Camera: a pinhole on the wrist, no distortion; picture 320 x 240 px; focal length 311.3 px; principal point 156.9 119.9 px. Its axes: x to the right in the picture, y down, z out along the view. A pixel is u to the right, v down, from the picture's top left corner.
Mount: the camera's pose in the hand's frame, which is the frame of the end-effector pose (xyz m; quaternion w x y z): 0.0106 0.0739 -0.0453 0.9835 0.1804 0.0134 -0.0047
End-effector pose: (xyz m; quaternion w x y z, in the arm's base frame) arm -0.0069 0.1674 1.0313 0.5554 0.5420 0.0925 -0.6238
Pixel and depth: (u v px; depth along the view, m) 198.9 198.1 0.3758
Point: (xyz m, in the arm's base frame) -0.1634 -0.1281 1.1228
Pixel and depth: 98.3 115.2 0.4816
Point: -0.3350 -0.0447 1.1941
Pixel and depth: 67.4 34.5 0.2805
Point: -0.2072 0.1034 1.1098
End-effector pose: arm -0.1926 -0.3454 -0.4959 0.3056 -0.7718 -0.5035 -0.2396
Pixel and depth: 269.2 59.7 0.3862
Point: -0.2384 -0.0012 -0.5570
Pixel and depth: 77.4 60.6 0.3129
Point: -0.2875 -0.1937 -0.6762
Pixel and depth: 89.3 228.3 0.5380
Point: -0.1399 -0.0444 -0.9388
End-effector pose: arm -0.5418 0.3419 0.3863 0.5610 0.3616 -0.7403 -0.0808
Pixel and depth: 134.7 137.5 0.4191
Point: -0.8336 0.2074 0.2249
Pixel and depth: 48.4 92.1 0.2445
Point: -0.6778 0.3102 0.2522
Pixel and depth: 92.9 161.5 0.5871
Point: -0.9798 0.2041 0.0904
